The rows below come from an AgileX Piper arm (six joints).
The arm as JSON. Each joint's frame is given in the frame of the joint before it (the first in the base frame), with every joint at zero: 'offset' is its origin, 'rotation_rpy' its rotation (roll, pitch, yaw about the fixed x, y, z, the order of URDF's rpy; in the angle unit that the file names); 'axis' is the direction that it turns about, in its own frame. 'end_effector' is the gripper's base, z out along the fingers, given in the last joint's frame.
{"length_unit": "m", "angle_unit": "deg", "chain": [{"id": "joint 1", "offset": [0.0, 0.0, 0.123], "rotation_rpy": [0.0, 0.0, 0.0], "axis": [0.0, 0.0, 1.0]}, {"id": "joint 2", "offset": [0.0, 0.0, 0.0], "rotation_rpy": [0.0, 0.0, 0.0], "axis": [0.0, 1.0, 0.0]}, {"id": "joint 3", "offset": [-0.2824, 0.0, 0.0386], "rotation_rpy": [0.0, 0.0, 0.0], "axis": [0.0, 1.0, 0.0]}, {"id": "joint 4", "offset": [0.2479, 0.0, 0.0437], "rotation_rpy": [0.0, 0.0, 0.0], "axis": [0.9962, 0.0, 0.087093]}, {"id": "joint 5", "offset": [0.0, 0.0, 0.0], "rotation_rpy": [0.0, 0.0, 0.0], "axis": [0.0, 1.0, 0.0]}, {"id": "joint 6", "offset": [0.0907, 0.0, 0.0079], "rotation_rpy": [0.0, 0.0, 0.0], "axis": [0.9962, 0.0, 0.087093]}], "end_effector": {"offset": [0.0, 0.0, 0.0], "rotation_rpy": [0.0, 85.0, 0.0]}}
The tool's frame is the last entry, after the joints.
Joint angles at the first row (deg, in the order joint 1, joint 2, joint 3, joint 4, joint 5, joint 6):
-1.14 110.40 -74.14 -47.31 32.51 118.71
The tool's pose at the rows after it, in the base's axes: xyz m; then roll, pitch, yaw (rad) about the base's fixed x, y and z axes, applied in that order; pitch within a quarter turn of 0, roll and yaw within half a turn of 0:
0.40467 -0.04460 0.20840 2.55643 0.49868 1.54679
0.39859 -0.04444 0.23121 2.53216 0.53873 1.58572
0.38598 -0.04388 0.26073 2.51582 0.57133 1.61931
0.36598 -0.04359 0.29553 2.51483 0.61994 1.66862
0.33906 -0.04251 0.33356 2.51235 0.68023 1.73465
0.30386 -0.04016 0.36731 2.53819 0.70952 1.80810
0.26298 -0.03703 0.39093 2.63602 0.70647 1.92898
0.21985 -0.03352 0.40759 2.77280 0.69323 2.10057
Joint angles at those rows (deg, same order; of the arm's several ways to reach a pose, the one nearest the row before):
-1.14 108.44 -74.14 -47.38 33.01 115.81
-1.14 105.14 -74.14 -46.85 33.29 111.14
-1.14 100.48 -74.14 -43.99 34.88 104.50
-1.14 94.62 -74.14 -40.58 37.76 95.90
-1.14 87.75 -74.14 -36.99 40.69 85.93
-1.14 80.42 -74.14 -31.57 45.65 75.55
-1.14 73.40 -74.14 -25.61 53.85 64.76
-1.14 66.74 -74.14 -20.99 63.23 53.61

